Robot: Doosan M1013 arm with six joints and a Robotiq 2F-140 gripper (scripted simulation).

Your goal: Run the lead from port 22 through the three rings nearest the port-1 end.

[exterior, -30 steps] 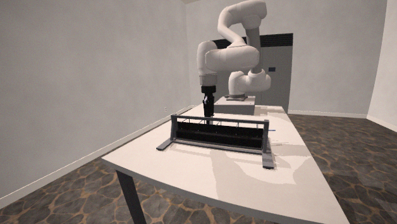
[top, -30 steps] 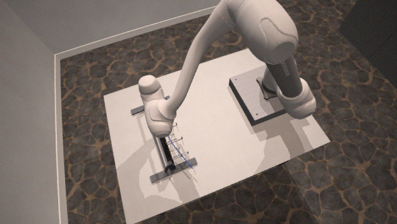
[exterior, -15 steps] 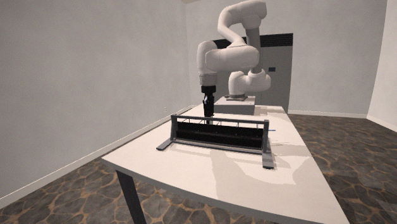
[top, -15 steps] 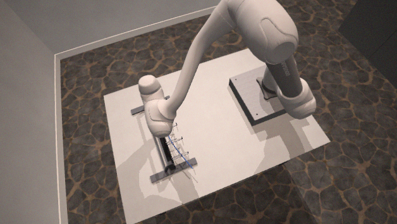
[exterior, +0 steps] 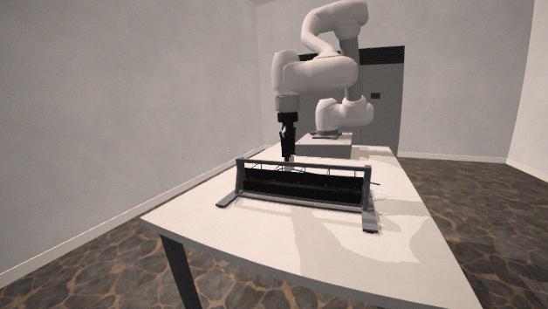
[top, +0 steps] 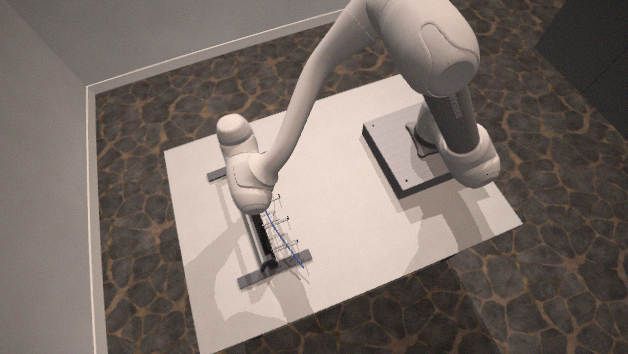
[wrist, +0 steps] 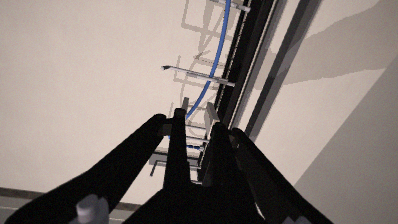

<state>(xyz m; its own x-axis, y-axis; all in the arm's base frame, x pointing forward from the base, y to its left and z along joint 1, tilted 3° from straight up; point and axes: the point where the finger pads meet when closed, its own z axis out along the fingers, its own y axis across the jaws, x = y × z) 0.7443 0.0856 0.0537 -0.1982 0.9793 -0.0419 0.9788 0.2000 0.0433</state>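
Now: the rack 6 cm to the left of my hand, 5 cm ahead of it and 4 cm below it.
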